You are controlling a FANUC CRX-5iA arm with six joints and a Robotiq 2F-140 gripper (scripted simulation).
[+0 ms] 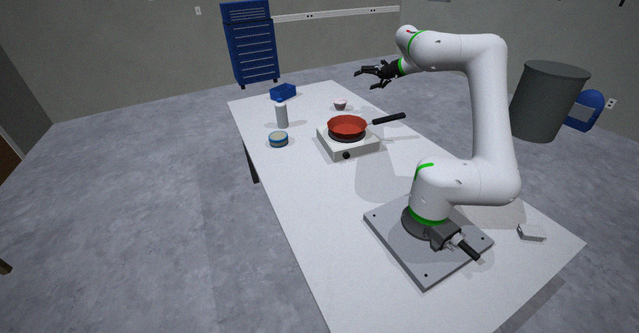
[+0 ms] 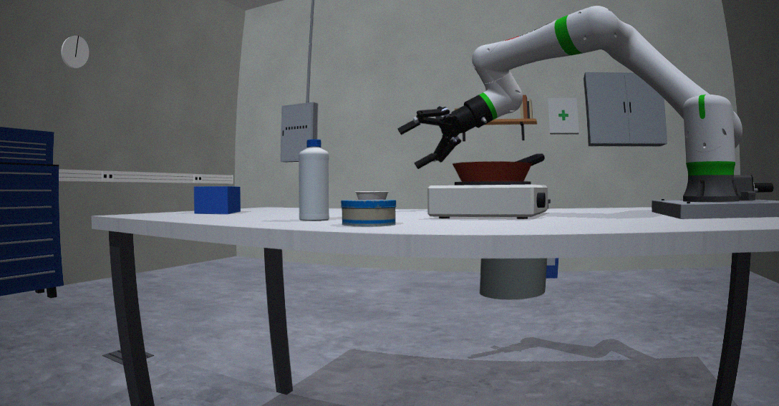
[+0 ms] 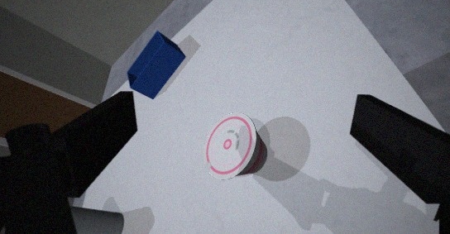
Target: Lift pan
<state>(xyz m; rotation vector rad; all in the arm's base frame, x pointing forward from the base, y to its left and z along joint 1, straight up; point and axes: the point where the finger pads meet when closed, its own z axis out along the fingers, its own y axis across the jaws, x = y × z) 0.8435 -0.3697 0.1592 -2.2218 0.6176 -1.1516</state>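
My hand is 310 mm past the red pan, 250 mm to the right of it and 80 mm above it. The rest, counted from my hand: blue box: 470 mm ahead, 350 mm to the left, 170 mm below; then white bottle: 510 mm to the left, 110 mm below, 70 mm ahead; then white hot plate: 310 mm to the left, 300 mm behind, 150 mm below.
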